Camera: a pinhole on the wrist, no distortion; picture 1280 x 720 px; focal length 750.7 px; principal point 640.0 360.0 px. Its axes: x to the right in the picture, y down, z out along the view. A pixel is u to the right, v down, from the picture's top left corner.
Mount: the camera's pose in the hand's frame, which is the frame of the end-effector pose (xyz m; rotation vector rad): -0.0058 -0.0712 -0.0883 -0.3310 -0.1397 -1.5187
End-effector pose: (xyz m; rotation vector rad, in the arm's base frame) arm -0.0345 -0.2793 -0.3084 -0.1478 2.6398 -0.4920
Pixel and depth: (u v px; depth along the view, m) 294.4 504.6 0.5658
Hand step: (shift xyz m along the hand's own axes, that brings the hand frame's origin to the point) 0.1530 0.3481 0.3576
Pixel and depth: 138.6 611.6 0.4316
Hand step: 0.1715 0.3353 0.2178
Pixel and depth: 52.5 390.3 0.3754
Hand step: 0.0362 0.3214 0.1792
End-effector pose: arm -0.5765 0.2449 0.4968 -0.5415 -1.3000 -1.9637
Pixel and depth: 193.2 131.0 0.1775
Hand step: -0.0449 0.0816 0.0557
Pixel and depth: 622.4 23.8 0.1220
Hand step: -0.0461 -0.0331 0.0333
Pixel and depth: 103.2 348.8 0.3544
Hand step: 0.0158 0.2763 0.1737
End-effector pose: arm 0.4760 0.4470 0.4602 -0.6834 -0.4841 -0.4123
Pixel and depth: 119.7 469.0 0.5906
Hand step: 0.1247 0.4972 0.3403
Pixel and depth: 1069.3 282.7 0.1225
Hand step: -0.0004 -0.1017 0.0499
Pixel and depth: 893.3 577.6 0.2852
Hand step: 0.1142 -0.0765 0.1998
